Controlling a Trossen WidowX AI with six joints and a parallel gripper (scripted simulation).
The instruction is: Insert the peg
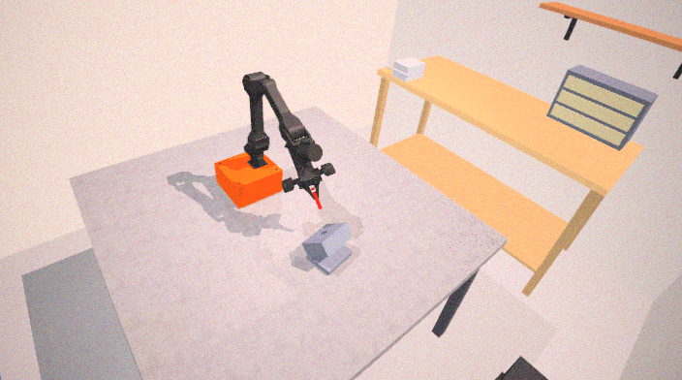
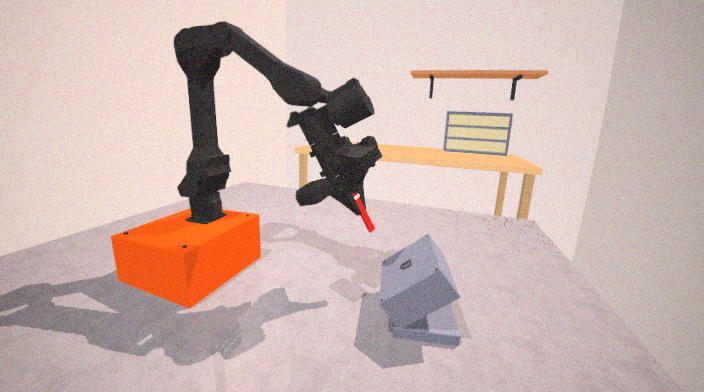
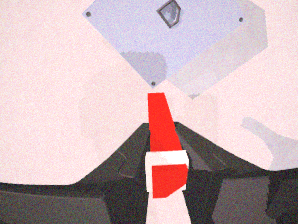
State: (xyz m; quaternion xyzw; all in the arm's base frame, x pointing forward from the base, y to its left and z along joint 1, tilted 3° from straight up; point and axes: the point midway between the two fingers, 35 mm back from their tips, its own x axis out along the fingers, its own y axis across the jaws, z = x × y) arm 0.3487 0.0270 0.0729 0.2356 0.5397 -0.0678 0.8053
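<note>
Right now my gripper tip is 11 cm short of the grey sloped panel, 9 cm above it and 3 cm to the left of it. Also, from my gripper tip: red peg (2 cm above, 1 cm behind).
</note>
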